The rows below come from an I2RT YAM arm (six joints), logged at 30 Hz.
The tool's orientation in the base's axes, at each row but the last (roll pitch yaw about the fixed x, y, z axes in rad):
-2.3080 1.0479 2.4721
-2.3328 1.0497 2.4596
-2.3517 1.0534 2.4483
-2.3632 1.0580 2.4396
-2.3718 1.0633 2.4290
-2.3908 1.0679 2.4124
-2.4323 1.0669 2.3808
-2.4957 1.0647 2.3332
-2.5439 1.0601 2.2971
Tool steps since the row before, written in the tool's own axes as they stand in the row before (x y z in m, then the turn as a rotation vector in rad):
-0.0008 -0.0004 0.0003 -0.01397 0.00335 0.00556
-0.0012 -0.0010 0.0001 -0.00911 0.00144 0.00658
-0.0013 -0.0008 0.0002 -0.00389 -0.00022 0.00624
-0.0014 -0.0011 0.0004 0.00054 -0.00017 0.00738
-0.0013 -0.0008 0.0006 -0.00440 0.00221 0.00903
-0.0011 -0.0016 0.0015 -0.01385 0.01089 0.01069
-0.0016 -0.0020 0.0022 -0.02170 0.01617 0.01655
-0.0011 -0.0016 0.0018 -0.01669 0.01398 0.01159
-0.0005 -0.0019 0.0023 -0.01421 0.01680 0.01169
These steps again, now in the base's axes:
-0.0001 -0.0006 0.0007 0.00854 -0.00913 0.00900
-0.0005 -0.0006 0.0014 0.00491 -0.00884 0.00512
-0.0002 -0.0007 0.0013 0.00138 -0.00711 0.00129
-0.0005 -0.0010 0.0015 -0.00021 -0.00677 -0.00299
-0.0003 -0.0011 0.0012 0.00385 -0.00954 -0.00005
-0.0011 -0.0020 0.0010 0.01538 -0.01285 0.00479
-0.0012 -0.0029 0.0012 0.02326 -0.02009 0.00785
-0.0011 -0.0023 0.0007 0.01929 -0.01414 0.00603
-0.0015 -0.0026 0.0000 0.02115 -0.01281 0.00305

